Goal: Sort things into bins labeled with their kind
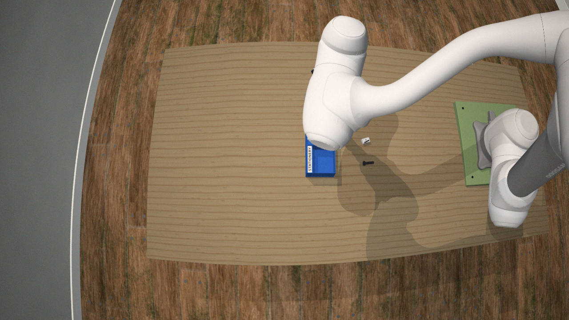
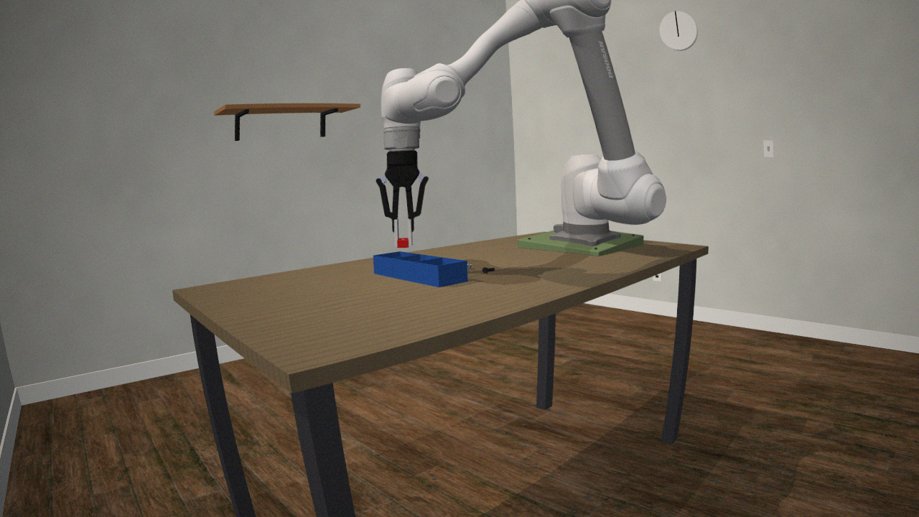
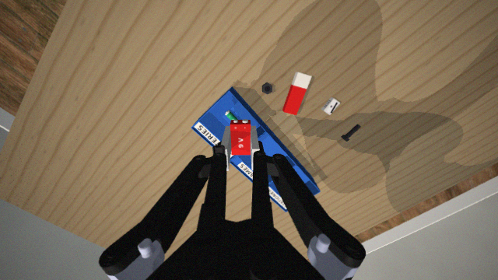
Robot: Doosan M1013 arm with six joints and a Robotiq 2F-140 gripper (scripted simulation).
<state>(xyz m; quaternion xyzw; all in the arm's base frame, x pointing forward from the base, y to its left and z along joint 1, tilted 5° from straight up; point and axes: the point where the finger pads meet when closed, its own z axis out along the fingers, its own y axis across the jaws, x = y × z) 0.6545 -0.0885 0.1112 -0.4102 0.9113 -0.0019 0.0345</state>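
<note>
Right now my hand is 9 cm above the green battery, 1 cm to the left of it and 1 cm short of it. From my hand the other things lie so: white eraser (10 cm behind, 9 cm below, 2 cm to the left); then red 9V battery (3 cm below, 1 cm to the right, 1 cm behind); then black nut (10 cm below, 7 cm behind, 1 cm to the right).
</note>
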